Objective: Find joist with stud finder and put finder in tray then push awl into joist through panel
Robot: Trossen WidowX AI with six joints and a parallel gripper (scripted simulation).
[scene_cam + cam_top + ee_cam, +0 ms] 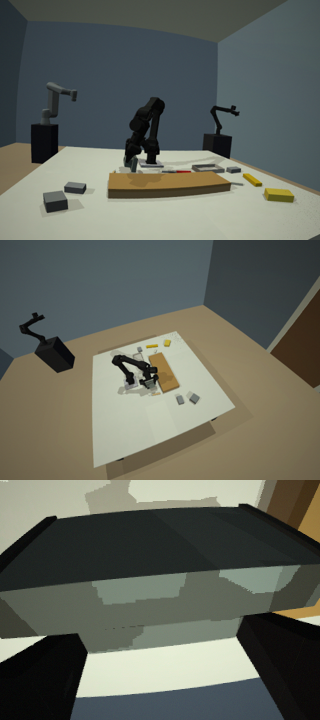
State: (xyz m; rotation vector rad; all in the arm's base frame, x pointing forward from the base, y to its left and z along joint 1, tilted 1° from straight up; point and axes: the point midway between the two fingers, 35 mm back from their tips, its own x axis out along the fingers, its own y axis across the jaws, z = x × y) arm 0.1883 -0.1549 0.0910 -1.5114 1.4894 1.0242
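My gripper tip is now 2 cm past the stud finder and 1 cm to the right of it. From my gripper tip the other things lie so: wooden-handled pointed tool 6 cm to the right, 7 cm below; grey tray 4 cm behind, 49 cm to the left, 6 cm below; red-handled tool 3 cm behind, 28 cm to the left, 7 cm below.
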